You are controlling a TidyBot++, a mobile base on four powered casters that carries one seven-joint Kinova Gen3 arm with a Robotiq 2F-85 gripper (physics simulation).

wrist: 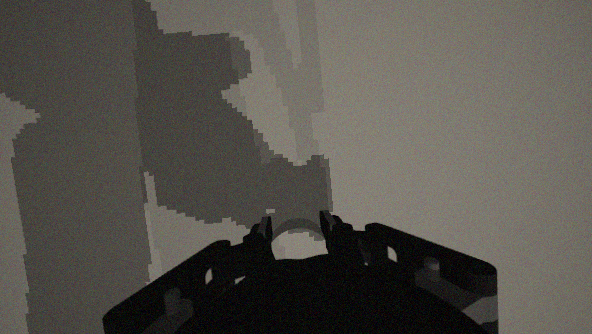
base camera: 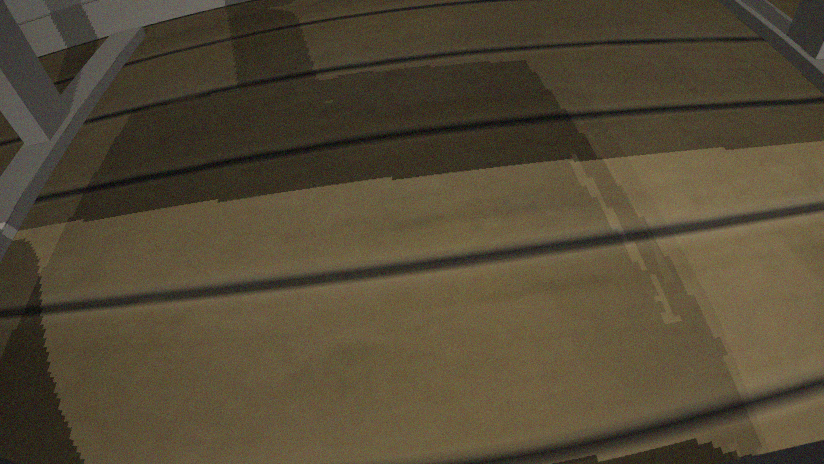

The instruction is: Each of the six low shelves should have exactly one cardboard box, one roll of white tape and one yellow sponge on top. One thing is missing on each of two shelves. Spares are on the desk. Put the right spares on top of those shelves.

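In the wrist view my gripper (wrist: 296,224) is at the bottom centre, with its two dark fingertips close on either side of a small, pale, round thing. This is a white tape roll (wrist: 299,244), with a grey shaded rim on its far side. The gripper is shut on it, and the gripper body hides its near part. The roll is at a pale flat surface (wrist: 450,125), which looks like the desk top. Cardboard boxes, sponges and the low shelves cannot be made out in either view.
The base camera shows a brown plank floor (base camera: 345,345) crossed by dark seams and shadows. Grey frame legs (base camera: 86,92) stand at the upper left, and another grey frame bar (base camera: 772,34) shows at the upper right. Dark shadows of the arm and gripper fall across the pale surface.
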